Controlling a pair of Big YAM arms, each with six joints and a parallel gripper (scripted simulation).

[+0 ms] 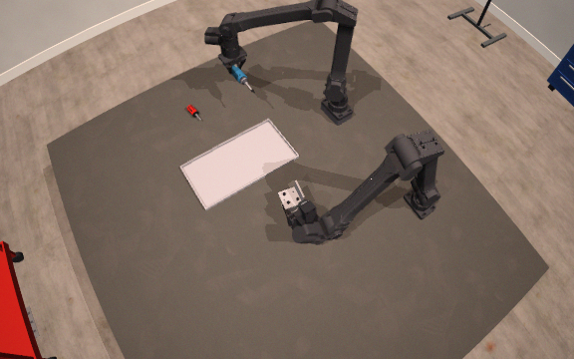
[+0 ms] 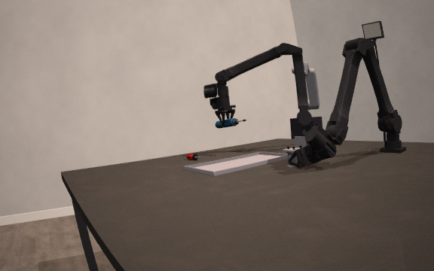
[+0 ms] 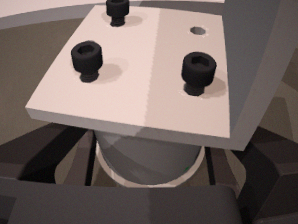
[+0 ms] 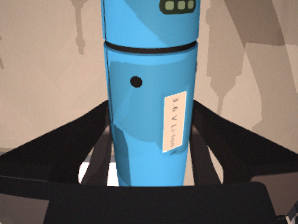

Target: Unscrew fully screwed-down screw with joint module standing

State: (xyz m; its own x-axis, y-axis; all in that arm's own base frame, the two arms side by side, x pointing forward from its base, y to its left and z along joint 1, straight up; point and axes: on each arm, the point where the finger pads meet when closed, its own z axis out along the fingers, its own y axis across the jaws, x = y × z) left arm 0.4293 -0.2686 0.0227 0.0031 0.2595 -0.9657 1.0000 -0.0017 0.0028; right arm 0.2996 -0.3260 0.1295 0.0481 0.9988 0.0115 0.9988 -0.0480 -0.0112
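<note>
Now: the white bracket plate 5 cm above my left hand. Round my left hand: red tool: 9 cm ahead, 58 cm to the right, 1 cm below; then flat white tray: 6 cm ahead, 26 cm to the right, 2 cm below.
</note>
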